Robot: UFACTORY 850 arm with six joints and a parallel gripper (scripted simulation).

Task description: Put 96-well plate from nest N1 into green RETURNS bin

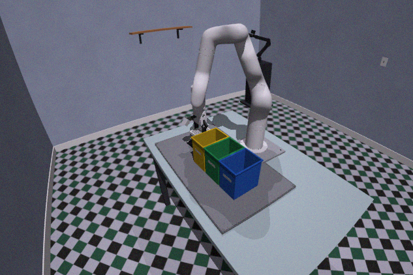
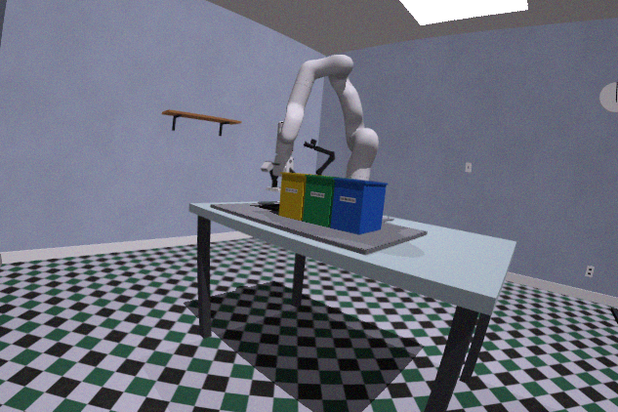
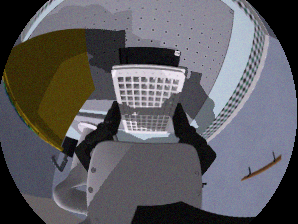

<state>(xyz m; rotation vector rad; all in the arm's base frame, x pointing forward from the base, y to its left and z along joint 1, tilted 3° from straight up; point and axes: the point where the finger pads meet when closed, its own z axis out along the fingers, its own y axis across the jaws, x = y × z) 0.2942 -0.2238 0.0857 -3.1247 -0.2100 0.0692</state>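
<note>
Now: the dark plate nest 10 cm below my hand. The rest, counted from my hand: white 96-well plate (1 cm below); then yellow bin (21 cm to the left, 4 cm ahead, 2 cm below); then green bin (34 cm to the left, 3 cm ahead, 2 cm below).
</note>
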